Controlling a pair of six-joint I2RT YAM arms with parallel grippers.
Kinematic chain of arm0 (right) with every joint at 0, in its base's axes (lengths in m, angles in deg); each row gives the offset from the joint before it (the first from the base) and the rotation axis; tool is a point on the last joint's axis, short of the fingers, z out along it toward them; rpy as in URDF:
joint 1: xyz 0 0 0.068 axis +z
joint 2: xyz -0.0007 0.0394 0.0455 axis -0.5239 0.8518 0
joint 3: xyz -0.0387 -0.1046 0.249 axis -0.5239 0.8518 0
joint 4: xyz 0.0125 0.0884 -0.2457 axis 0.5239 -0.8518 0
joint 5: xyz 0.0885 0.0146 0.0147 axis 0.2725 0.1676 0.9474
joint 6: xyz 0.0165 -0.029 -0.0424 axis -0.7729 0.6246 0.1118
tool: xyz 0 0 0 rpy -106.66 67.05 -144.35
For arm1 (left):
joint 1: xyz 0 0 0.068 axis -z
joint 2: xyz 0.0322 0.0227 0.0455 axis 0.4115 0.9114 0
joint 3: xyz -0.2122 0.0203 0.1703 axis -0.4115 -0.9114 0
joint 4: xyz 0.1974 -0.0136 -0.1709 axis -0.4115 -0.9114 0
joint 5: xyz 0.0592 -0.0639 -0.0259 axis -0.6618 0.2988 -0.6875
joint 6: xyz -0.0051 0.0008 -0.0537 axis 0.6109 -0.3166 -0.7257
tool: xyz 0 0 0 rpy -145.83 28.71 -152.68
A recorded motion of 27 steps. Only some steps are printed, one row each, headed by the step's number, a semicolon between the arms.
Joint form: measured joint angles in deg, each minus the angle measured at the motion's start. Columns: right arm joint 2, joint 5, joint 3, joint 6, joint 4, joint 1; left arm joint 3, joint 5, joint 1, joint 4, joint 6, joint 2.
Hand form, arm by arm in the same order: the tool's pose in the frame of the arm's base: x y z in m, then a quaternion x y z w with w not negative. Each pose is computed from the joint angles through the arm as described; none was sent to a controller.
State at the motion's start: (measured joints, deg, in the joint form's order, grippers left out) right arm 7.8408 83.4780 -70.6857 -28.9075 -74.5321 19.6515; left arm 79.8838 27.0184 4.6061 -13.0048 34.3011 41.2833
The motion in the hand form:
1: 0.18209 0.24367 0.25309 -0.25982 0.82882 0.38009 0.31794; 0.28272 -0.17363 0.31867 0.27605 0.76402 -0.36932 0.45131
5: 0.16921 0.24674 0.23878 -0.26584 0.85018 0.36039 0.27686; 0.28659 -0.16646 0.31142 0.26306 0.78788 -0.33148 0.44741
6: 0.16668 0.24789 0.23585 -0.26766 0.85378 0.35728 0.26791; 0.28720 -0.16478 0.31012 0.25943 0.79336 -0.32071 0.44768
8: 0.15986 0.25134 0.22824 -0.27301 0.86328 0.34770 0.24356; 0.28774 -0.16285 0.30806 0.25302 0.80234 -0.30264 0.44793
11: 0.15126 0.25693 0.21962 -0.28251 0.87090 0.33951 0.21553; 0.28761 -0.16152 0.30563 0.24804 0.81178 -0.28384 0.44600
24: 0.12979 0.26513 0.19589 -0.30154 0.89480 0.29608 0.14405; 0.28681 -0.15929 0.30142 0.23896 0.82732 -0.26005 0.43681
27: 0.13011 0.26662 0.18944 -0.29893 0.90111 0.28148 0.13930; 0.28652 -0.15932 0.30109 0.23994 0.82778 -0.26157 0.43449
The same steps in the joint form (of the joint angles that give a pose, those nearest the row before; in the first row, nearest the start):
1: 0.02 -0.35 0.15 -0.09 -1.05 0.42; 0.28 -0.35 -0.31 -0.48 0.44 0.24
5: 0.55 -1.22 1.09 -1.31 -5.01 2.82; 0.31 -3.89 -1.38 -3.63 2.27 0.55
6: 0.81 -1.25 1.20 -1.60 -5.68 3.34; 0.31 -5.03 -1.57 -4.33 2.71 0.55
8: 1.66 -1.33 1.31 -2.34 -7.63 4.81; 0.31 -7.13 -1.71 -5.42 3.28 0.55
11: 2.95 -1.09 1.31 -3.15 -9.33 6.75; 0.31 -9.29 -1.68 -6.75 3.91 0.55
24: 6.32 -1.51 1.29 -4.94 -15.37 11.19; 0.31 -12.02 -1.68 -9.16 4.31 0.55
27: 7.63 -2.51 1.20 -5.16 -15.80 11.39; 0.31 -11.76 -1.68 -9.38 4.31 0.55

